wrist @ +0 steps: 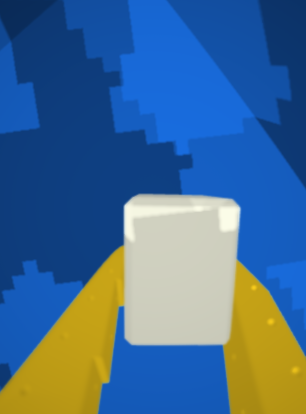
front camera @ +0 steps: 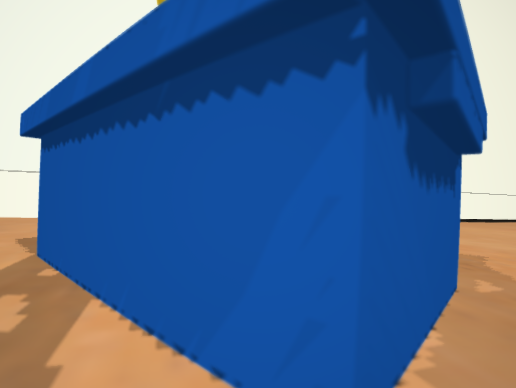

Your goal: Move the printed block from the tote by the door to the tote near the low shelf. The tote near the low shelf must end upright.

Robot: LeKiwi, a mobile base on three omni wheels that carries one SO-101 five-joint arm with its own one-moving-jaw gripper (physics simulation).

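Frame: origin at the arm's base, x ahead, y right, z down, level; metres.
Seen in the pictures: hand, its tool point: (wrist: 133, 257).
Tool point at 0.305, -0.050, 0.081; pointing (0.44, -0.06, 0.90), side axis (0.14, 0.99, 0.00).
Note:
Pixels of each thing's top centre, then the offset from my tool point to it, as dx, dy, dz. Level surfaces: height alone.
- blue tote, centre of its top: (front camera: 228, 109) -0.036, +0.025, -0.111
- pale grey-white block, centre of its top: (wrist: 183, 280) +0.006, +0.013, -0.026
- orange-brown floor, height of its surface: dz +0.009
- tote's overhanging rim, centre of its top: (front camera: 95, 67) -0.107, -0.036, -0.111
A blue tote (front camera: 200, 200) stands upright on the floor close in front, filling most of the front camera view. In the wrist view the blue inside of the tote (wrist: 75, 165) lies behind the block. The pale grey-white block (wrist: 180, 280) is upright in the picture between the two yellow jaws. My gripper (wrist: 180, 295) is shut on the block, with a jaw pressing on its left side and a jaw on its right side. A small bit of yellow shows above the tote's rim in the front camera view. Which of the two totes this is, I cannot tell.
The orange-brown floor (front camera: 100, 345) runs around the tote, with shadows to its left and right. A pale wall (front camera: 45, 45) stands behind it. The tote's overhanging rim (front camera: 100, 75) and a handle on its right side stick out toward the camera.

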